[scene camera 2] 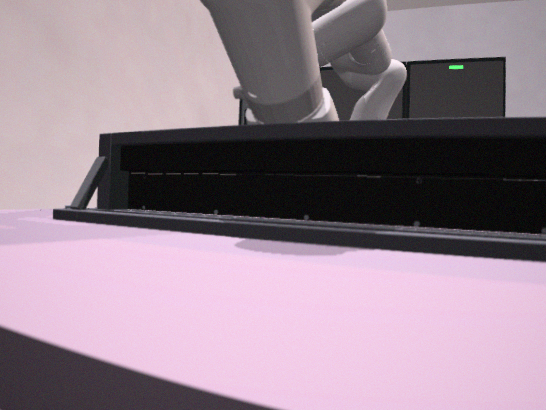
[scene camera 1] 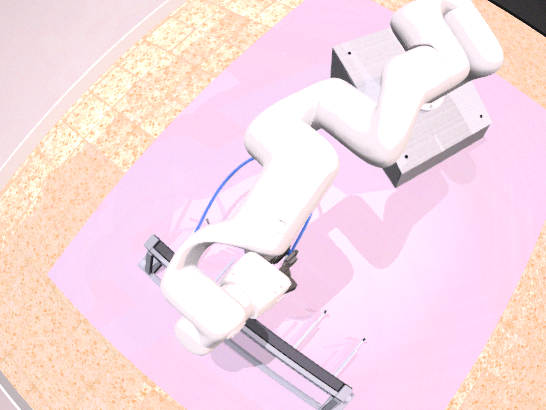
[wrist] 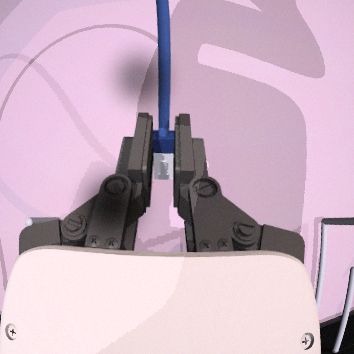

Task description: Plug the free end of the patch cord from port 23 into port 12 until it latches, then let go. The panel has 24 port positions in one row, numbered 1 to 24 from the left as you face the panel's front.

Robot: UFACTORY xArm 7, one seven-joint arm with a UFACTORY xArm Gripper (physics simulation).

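Frame: origin at the arm's base, x back, y right, z up, level; centimetres.
Seen in the pictures: gripper, fingertip midpoint: (scene camera 1: 291, 251) (wrist: 163, 133).
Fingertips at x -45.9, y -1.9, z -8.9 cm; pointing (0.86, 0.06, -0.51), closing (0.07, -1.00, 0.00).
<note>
A point is followed by its place in that frame.
The blue patch cord (scene camera 1: 219, 189) @(x -47.0, y 16.1, z -4.9 cm) (wrist: 164, 65) @(x -43.7, y -1.7, z -5.7 cm) arches out from under the arm; its far end is hidden behind the arm in scene camera 1. My gripper (scene camera 1: 291, 257) @(x -45.9, y -1.9, z -8.9 cm) (wrist: 163, 133) @(x -45.9, y -1.9, z -8.9 cm) is shut on the cord's plug (wrist: 163, 142) @(x -46.4, y -1.9, z -8.8 cm), whose clear tip points back toward the wrist between the fingers. The gripper is on the cord side of the patch panel (scene camera 1: 305, 366) @(x -61.5, y -20.0, z -3.6 cm) (scene camera 2: 300, 132) @(x -64.1, y -5.6, z -4.3 cm), above the mat and apart from the panel. The arm covers part of the panel's row. Port 12, port 23 and the port numbers cannot be made out in these views.
Thin pale rods (scene camera 1: 311, 330) @(x -54.7, y -15.4, z -11.7 cm) (wrist: 321, 270) @(x -54.2, y -15.0, z -11.7 cm) with dark tips stick out from the panel on the cord side. The white arm (scene camera 1: 295, 185) @(x -47.6, y -4.4, z 27.4 cm) reaches over the pink mat (scene camera 1: 425, 300) @(x -34.2, y -29.9, z -13.5 cm) from its grey base block (scene camera 1: 435, 135) @(x -6.3, y -9.2, z -4.3 cm). A slanted brace (scene camera 2: 90, 183) @(x -68.0, y 16.8, z -9.3 cm) supports the panel's end.
</note>
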